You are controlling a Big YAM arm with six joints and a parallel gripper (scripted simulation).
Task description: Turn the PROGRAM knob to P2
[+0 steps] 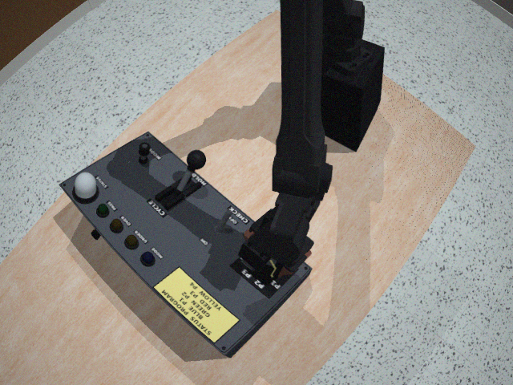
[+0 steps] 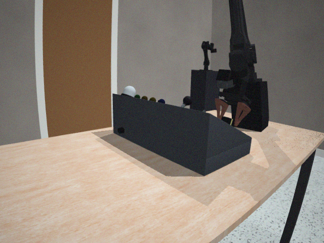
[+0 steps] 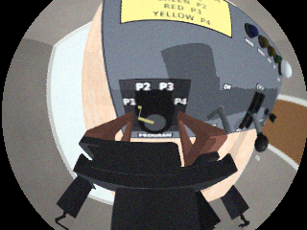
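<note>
My hand is 12 cm to the left of the check toggle and 1 cm short of it. Also, from my hand: small knob (36 cm to the right, 3 cm ahead); dark grey console (17 cm to the right, 5 cm ahead, 2 cm below); ball-topped lever (24 cm to the right, 1 cm above).
</note>
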